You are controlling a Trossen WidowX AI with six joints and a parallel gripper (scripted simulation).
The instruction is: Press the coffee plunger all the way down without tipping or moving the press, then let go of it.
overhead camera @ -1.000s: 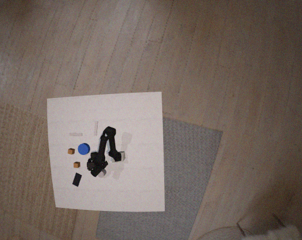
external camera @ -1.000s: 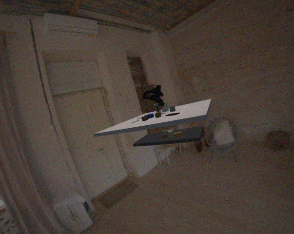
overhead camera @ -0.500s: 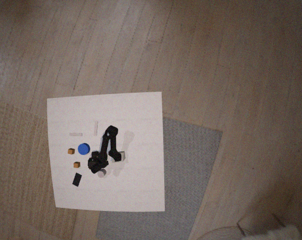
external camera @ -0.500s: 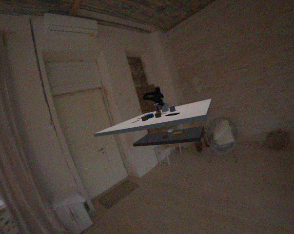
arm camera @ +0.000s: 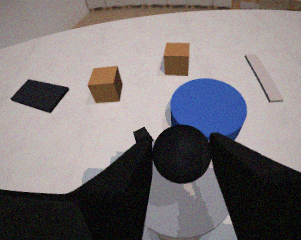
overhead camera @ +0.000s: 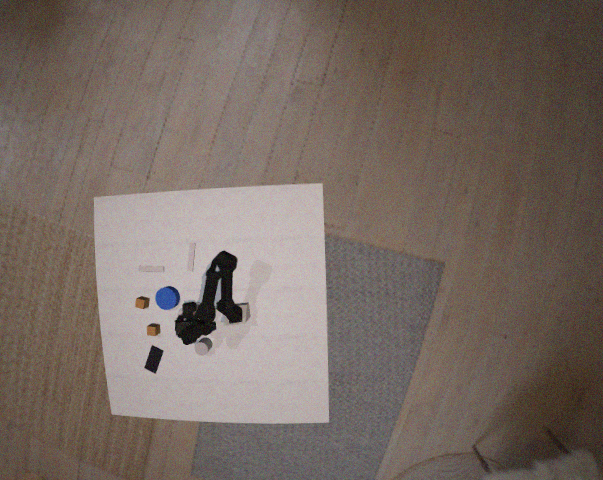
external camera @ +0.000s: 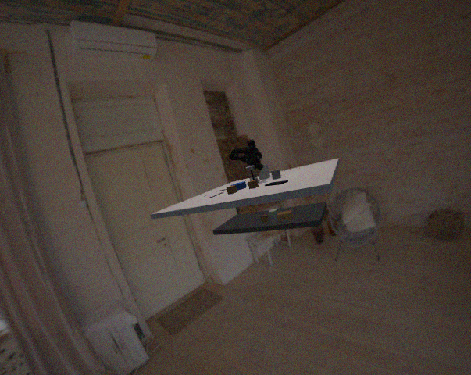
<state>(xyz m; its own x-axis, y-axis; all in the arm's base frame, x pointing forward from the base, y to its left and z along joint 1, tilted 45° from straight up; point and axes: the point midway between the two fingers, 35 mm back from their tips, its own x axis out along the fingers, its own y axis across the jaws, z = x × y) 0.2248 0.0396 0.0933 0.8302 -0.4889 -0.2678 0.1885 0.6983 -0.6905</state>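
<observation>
My gripper tip is 9 cm above the coffee press and 1 cm to the right of it. Round my gripper tip: grey cylinder: 19 cm to the left, 15 cm below, 3 cm behind; blue disc: 16 cm below, 13 cm ahead, 9 cm to the right; black flat plate: 30 cm ahead, 25 cm to the left, 18 cm below.
</observation>
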